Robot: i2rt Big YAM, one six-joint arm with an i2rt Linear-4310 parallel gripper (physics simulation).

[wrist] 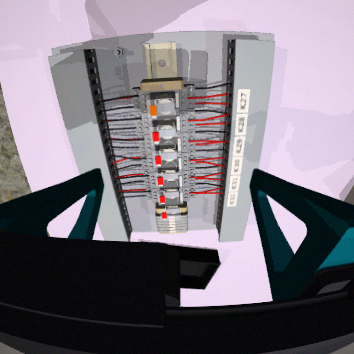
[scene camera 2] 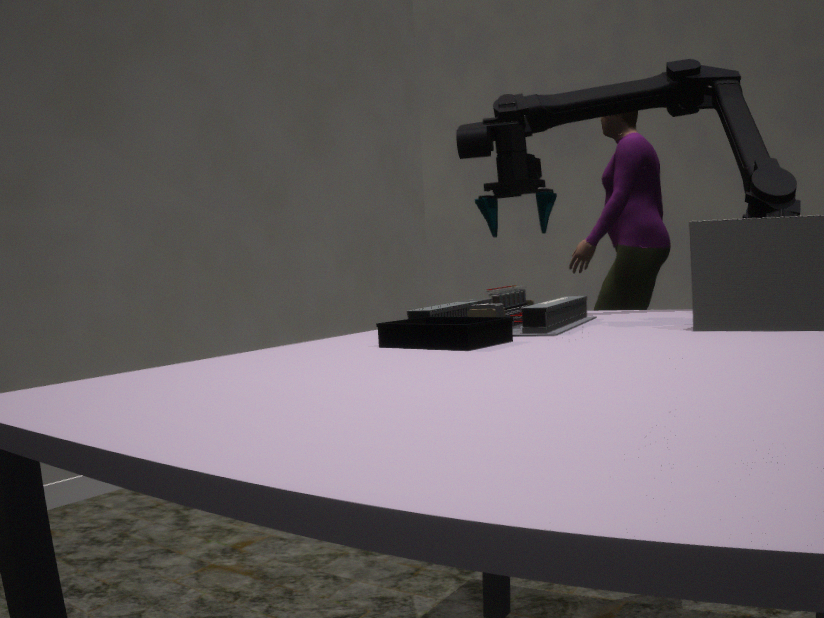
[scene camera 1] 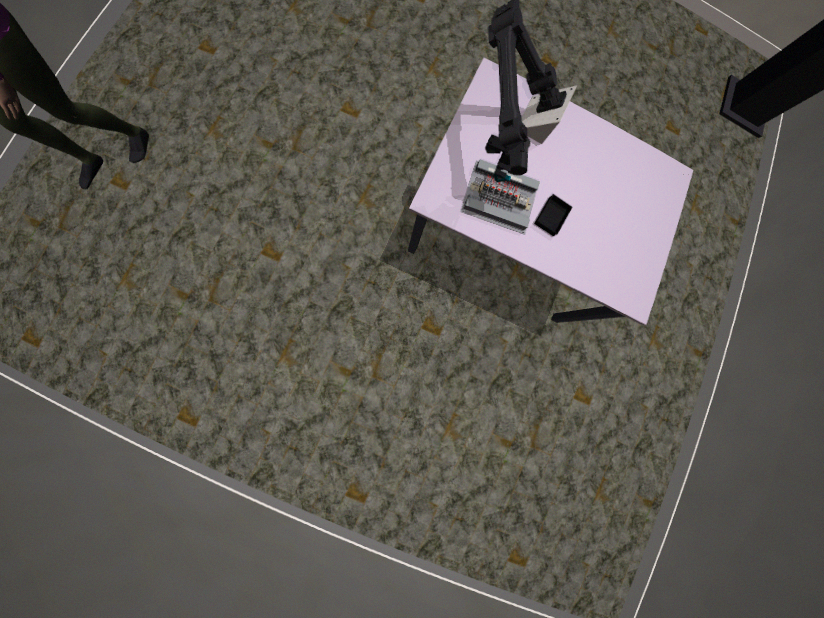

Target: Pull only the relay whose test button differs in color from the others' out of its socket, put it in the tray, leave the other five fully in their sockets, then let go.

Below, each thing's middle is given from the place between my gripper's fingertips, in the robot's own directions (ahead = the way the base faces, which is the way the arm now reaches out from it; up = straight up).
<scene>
I see my gripper 70 mm to the right of the grey panel (wrist: 201,55) and 160 mm above it.
</scene>
